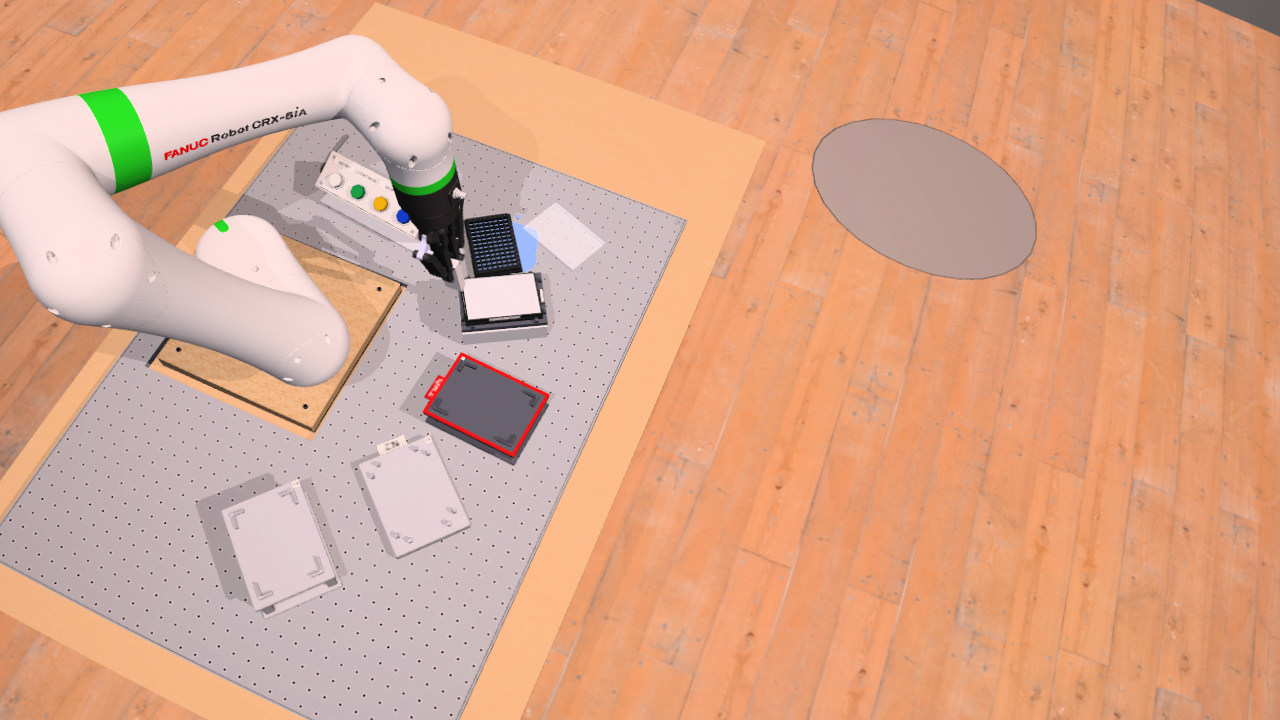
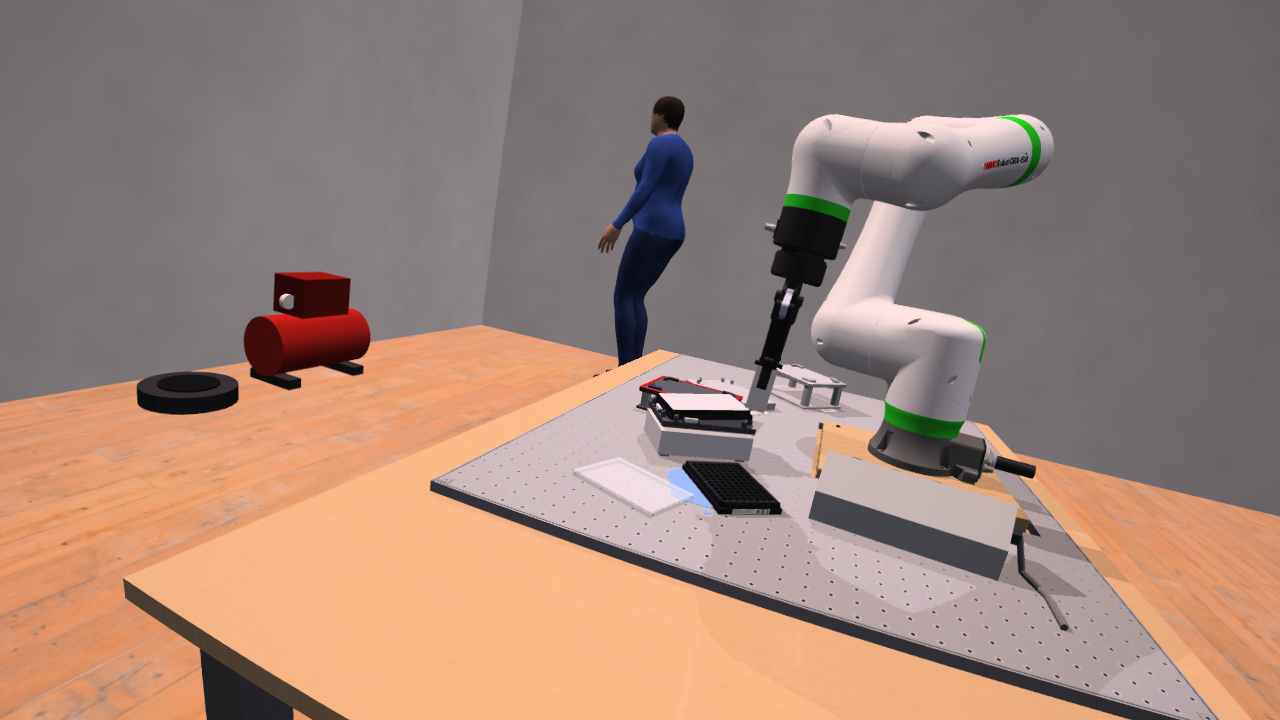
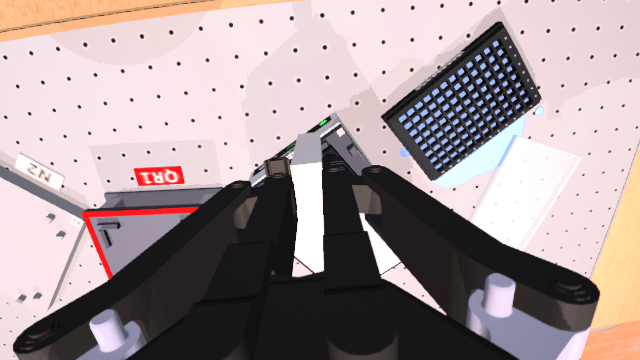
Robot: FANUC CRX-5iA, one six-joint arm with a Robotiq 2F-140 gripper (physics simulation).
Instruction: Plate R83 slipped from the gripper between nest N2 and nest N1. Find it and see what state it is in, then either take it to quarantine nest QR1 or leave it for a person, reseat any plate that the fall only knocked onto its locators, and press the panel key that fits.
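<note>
A black well plate, likely R83, lies flat, wells up, with blue in its wells and a blue puddle at its side. Its apparent clear lid lies off it. Beside it, a white-topped black plate looks tilted on a light grey box. Nest QR1, red-rimmed, and nest N2 hold no plate. My gripper is shut and empty, above the table near the box. A pale bar shows between its fingers.
The key panel has white, green, yellow and blue keys, partly behind the arm. Another grey nest stands beyond N2. A person stands behind the table. A red compressor and a dark ring are on the floor.
</note>
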